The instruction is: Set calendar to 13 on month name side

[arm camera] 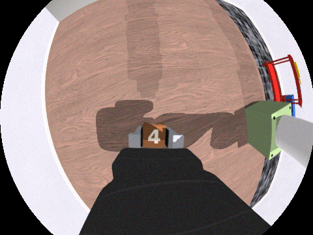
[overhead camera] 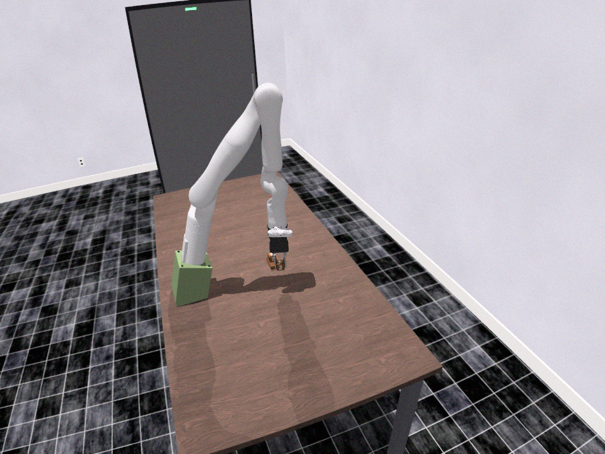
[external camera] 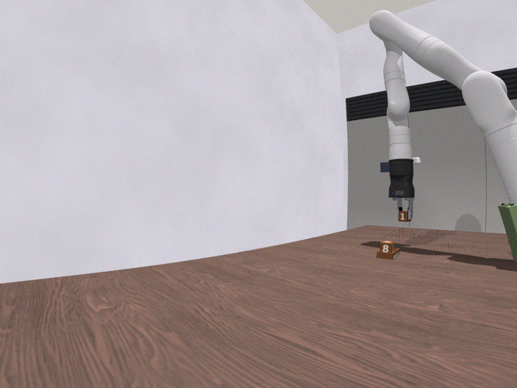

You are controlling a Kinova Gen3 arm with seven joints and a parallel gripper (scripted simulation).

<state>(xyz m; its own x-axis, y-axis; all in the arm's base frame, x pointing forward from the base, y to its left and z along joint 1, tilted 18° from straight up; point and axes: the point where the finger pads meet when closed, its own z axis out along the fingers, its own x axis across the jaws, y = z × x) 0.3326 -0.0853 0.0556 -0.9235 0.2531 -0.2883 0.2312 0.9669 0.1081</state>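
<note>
The calendar tray lies 150 mm to the left of my hand and 100 mm below it. Also, from my hand: brown number cube: 10 mm below.
</note>
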